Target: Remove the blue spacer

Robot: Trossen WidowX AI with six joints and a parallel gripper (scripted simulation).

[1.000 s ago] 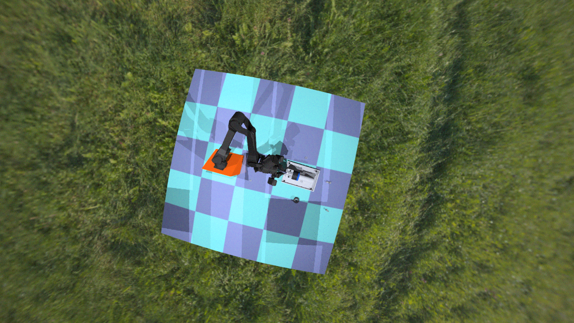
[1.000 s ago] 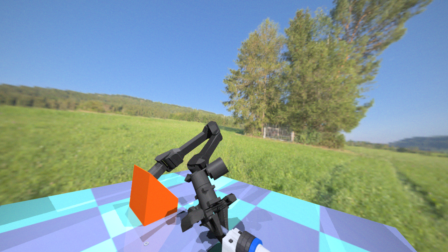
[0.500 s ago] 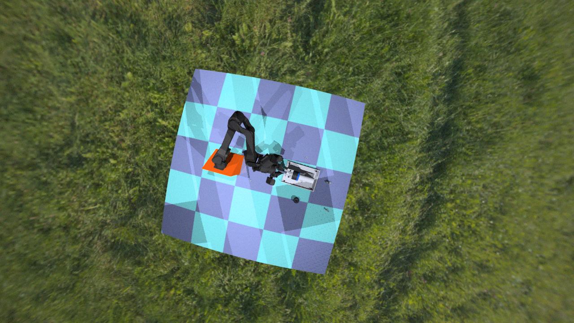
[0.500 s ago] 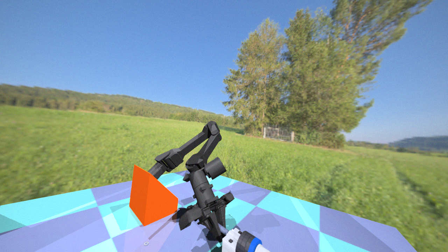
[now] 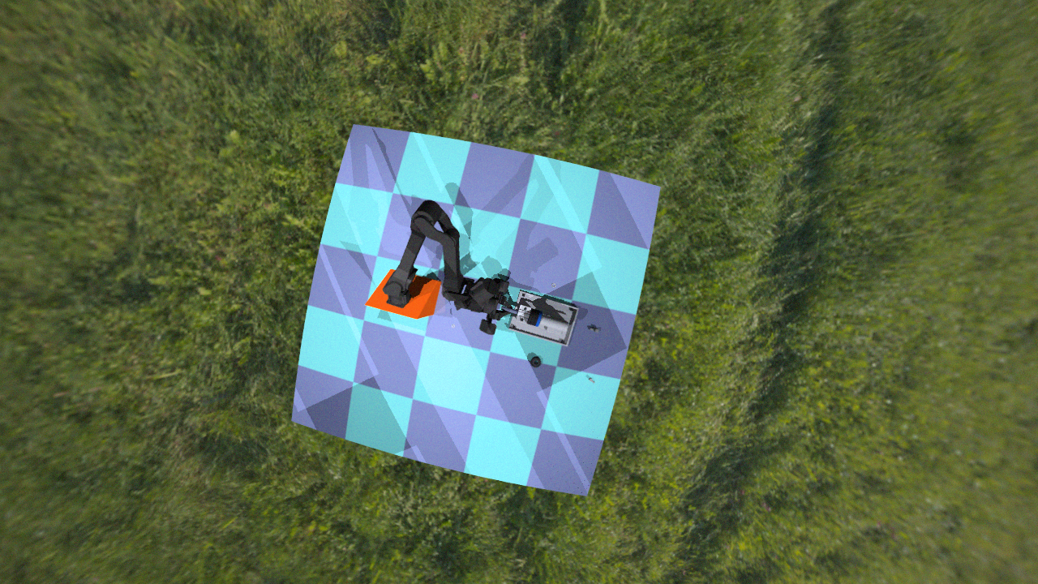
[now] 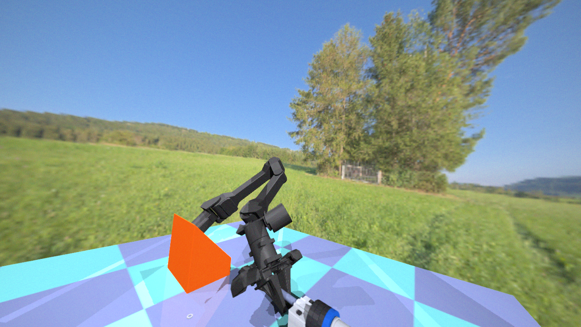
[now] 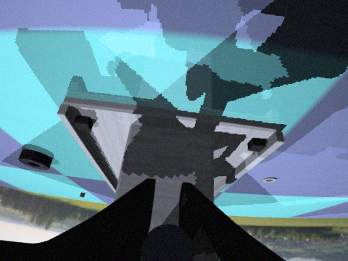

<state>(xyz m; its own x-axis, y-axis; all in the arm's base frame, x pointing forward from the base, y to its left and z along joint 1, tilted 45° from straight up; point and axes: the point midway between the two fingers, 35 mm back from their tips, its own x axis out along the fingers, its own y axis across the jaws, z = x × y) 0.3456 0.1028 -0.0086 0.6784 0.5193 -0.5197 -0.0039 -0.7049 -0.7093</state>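
Right now my gripper tip is 4 cm short of the grey shaft and 3 cm below it. Also, from my gripper tip: black spacer 8 cm ahead, 2 cm above; then white baseplate 13 cm ahead, 1 cm below; then blue spacer 10 cm ahead, 2 cm above.
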